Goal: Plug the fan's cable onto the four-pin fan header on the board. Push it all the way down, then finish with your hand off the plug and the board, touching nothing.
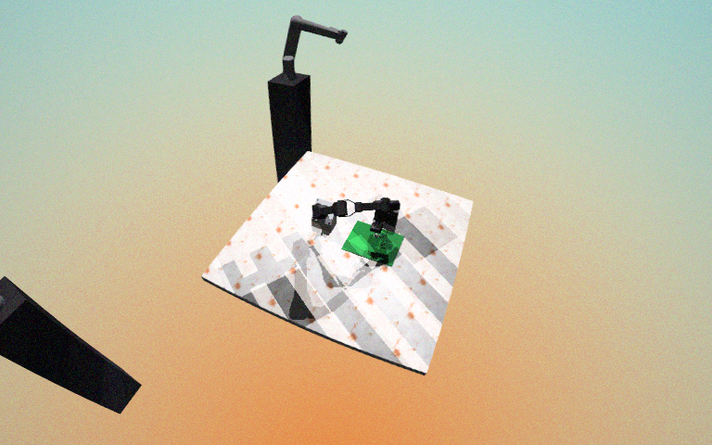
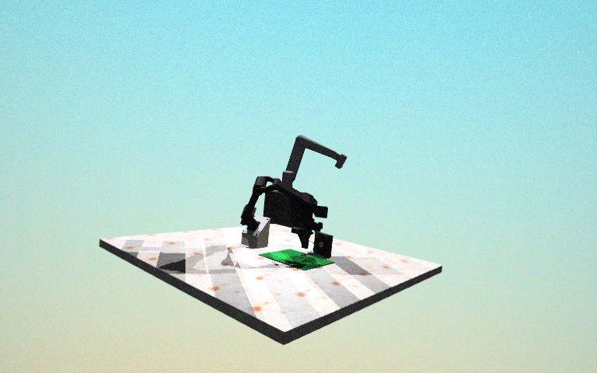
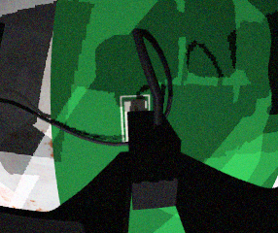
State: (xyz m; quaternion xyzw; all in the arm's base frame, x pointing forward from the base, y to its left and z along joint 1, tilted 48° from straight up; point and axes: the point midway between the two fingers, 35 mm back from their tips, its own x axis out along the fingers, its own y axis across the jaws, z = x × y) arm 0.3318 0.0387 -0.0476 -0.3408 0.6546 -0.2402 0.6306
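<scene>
Now: the green board 8 cm below my gripper tip and 5 cm to the right of it. From my gripper tip the other things lie so: dark fan plug: 1 cm ahead, 1 cm above; black fan: 13 cm to the left, 1 cm ahead.
</scene>
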